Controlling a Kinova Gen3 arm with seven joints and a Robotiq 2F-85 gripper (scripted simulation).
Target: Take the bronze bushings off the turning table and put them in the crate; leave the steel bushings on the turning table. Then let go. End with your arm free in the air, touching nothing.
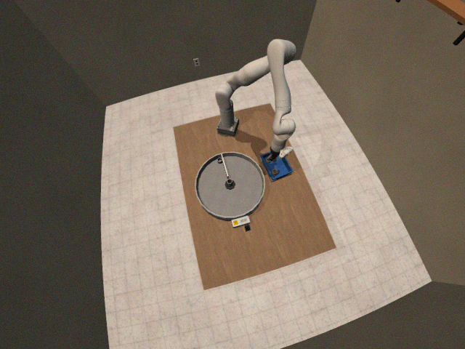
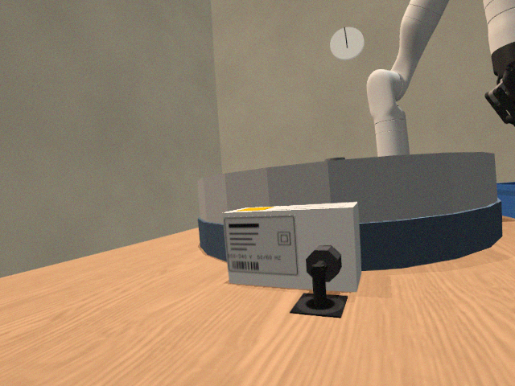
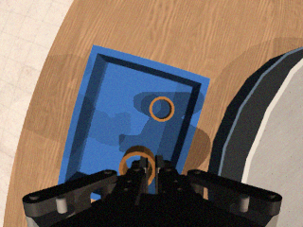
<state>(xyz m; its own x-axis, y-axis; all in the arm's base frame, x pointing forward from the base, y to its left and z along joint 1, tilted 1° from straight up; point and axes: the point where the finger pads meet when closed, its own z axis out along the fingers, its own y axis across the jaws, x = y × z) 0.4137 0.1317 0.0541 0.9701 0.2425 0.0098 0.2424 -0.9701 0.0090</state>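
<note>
Now: hand 10 mm short of the blue crate, 30 mm to the right of it and 90 mm above it. From my hand the other things lie so: turning table 40 mm ahead, 310 mm to the right, 70 mm below.
</note>
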